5 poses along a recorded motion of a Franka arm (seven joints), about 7.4 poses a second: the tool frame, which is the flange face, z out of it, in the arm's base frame.
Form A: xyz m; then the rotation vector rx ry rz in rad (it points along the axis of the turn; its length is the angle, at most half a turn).
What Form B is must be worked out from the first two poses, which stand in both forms.
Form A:
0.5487 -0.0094 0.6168 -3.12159 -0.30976 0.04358
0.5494 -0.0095 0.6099 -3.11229 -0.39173 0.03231
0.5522 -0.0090 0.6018 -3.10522 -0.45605 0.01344
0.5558 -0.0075 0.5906 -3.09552 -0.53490 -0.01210
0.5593 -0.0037 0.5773 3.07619 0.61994 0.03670
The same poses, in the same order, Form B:
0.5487 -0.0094 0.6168 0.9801 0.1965 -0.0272 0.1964 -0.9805 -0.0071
0.5494 -0.0095 0.6099 0.9686 0.2478 -0.0199 0.2477 -0.9688 -0.0071
0.5522 -0.0090 0.6018 0.9577 0.2875 -0.0080 0.2875 -0.9578 -0.0042
0.5558 -0.0075 0.5906 0.9420 0.3356 0.0076 0.3356 -0.9420 0.0011
0.5593 -0.0037 0.5773 0.9217 0.3873 0.0223 0.3872 -0.9219 0.0079

